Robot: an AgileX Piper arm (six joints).
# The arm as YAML. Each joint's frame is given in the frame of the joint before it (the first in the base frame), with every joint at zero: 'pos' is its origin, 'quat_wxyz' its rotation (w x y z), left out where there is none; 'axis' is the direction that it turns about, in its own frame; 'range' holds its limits. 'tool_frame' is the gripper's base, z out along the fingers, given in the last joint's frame.
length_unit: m
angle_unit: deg
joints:
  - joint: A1
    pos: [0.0, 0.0, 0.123]
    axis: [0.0, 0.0, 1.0]
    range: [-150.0, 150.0]
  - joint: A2
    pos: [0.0, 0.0, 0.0]
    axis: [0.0, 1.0, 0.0]
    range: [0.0, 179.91]
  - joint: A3
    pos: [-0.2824, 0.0, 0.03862]
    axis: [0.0, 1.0, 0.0]
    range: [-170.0, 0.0]
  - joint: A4
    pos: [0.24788, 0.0, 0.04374]
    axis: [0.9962, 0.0, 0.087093]
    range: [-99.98, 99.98]
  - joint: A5
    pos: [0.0, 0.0, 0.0]
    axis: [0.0, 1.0, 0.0]
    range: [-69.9, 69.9]
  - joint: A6
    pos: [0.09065, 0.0, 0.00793]
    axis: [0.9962, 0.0, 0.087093]
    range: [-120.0, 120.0]
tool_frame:
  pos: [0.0, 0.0, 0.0]
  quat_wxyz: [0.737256, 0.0, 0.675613, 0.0]
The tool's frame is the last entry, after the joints.
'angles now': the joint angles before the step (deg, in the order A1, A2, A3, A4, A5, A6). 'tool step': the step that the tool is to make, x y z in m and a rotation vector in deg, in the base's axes. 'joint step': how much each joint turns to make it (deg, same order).
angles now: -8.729, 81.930, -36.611, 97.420, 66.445, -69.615
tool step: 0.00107, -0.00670, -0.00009, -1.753, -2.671, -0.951
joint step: -1.548, 0.001, -0.001, -0.083, 0.000, -3.216
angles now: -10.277, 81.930, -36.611, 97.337, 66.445, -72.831
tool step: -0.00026, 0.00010, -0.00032, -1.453, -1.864, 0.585
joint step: -0.001, 0.000, -0.001, -0.296, 0.000, -2.300
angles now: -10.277, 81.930, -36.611, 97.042, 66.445, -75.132
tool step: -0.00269, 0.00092, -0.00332, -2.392, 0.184, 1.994
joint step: 0.001, 0.001, 0.000, -3.001, -0.001, -0.270
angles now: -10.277, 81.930, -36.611, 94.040, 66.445, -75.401
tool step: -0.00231, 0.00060, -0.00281, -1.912, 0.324, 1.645
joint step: 0.000, 0.001, 0.000, -2.533, 0.001, -0.025
